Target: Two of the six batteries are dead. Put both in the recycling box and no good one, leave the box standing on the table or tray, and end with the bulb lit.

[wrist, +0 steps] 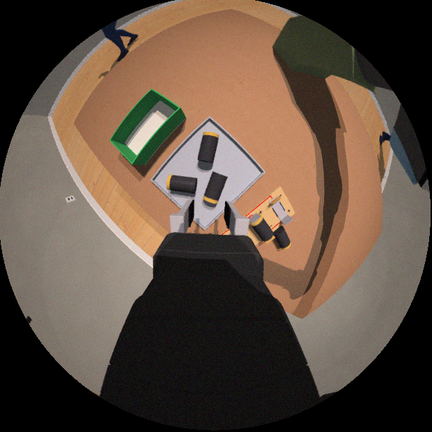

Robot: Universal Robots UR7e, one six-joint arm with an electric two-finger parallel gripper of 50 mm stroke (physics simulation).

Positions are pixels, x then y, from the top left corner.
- my gripper: 209,208
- wooden battery board: 275,208
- grey tray: 231,159
